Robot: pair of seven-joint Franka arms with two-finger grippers.
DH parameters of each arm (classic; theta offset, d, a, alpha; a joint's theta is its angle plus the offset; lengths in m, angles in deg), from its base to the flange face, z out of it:
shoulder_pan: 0 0.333 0 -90
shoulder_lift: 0 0 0 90
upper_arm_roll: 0 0.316 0.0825 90
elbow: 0 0 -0.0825 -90
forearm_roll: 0 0.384 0 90
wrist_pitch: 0 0 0.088 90
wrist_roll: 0 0.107 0 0
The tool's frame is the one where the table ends.
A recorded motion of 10 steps. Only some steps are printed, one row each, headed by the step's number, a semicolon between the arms.
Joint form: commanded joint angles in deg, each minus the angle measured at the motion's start. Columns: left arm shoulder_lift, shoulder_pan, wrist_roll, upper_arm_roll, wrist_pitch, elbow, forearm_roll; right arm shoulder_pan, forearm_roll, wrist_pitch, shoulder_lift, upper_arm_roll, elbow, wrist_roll.
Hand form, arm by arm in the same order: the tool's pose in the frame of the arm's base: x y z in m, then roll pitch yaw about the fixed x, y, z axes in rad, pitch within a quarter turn. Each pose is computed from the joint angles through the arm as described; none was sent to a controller.
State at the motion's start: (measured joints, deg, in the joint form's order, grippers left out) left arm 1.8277 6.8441 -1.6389 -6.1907 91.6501 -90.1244 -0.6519; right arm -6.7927 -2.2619 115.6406 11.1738 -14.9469 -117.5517 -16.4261
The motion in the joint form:
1: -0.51 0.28 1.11 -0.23 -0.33 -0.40 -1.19; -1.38 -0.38 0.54 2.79 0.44 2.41 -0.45
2: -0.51 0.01 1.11 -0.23 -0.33 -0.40 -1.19; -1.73 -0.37 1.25 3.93 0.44 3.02 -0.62
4: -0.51 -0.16 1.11 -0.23 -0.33 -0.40 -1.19; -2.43 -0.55 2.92 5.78 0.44 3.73 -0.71
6: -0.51 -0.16 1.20 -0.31 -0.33 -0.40 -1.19; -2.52 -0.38 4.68 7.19 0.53 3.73 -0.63
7: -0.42 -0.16 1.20 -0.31 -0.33 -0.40 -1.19; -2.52 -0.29 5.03 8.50 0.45 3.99 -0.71
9: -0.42 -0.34 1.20 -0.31 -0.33 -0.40 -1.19; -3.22 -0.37 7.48 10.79 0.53 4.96 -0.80
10: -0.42 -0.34 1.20 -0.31 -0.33 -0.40 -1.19; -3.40 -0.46 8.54 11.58 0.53 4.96 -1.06
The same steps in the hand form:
1: 0.5632 0.0043 0.6095 3.1070 0.0093 0.0222; 0.5247 -0.2184 0.3221 3.1118 0.2384 -0.0794
2: 0.5632 0.0016 0.6095 3.1070 0.0093 0.0175; 0.5276 -0.2230 0.3162 3.1071 0.2364 -0.0820
4: 0.5632 -0.0001 0.6095 3.1070 0.0093 0.0146; 0.5311 -0.2318 0.3052 3.0952 0.2299 -0.0895
6: 0.5632 -0.0008 0.6095 3.1069 0.0092 0.0116; 0.5339 -0.2327 0.2932 3.0906 0.2242 -0.0904
7: 0.5636 -0.0008 0.6086 3.1068 0.0108 0.0116; 0.5347 -0.2338 0.2826 3.0901 0.2365 -0.0905
9: 0.5636 -0.0026 0.6086 3.1068 0.0108 0.0085; 0.5401 -0.2426 0.2692 3.0758 0.2200 -0.0955
10: 0.5636 -0.0026 0.6086 3.1068 0.0108 0.0085; 0.5406 -0.2448 0.2625 3.0716 0.2169 -0.0916

